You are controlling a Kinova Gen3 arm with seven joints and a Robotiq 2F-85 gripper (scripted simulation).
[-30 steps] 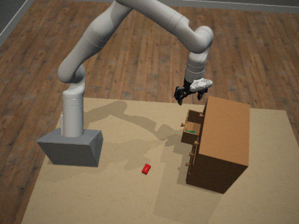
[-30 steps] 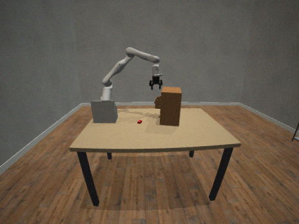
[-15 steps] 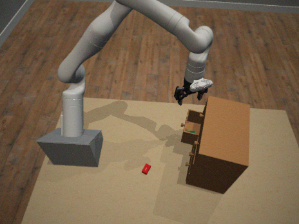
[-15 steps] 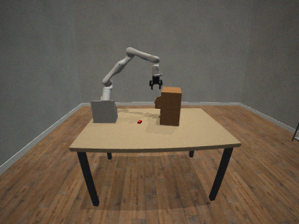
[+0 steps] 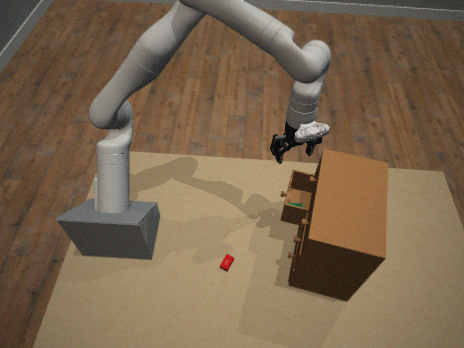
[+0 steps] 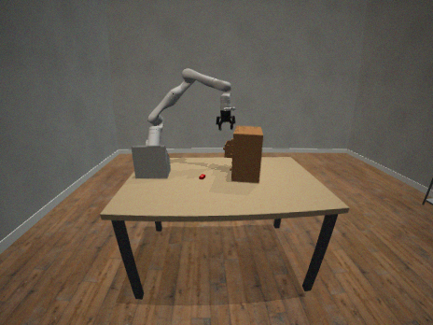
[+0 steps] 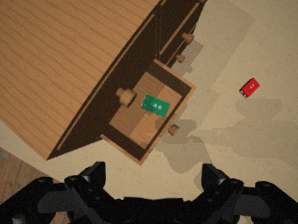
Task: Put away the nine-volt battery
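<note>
Right now my hand is 290 mm above the red nine-volt battery, 220 mm to the left of it and 160 mm past it. Round my hand: green nine-volt battery: 170 mm below, 60 mm to the right, 40 mm ahead.
</note>
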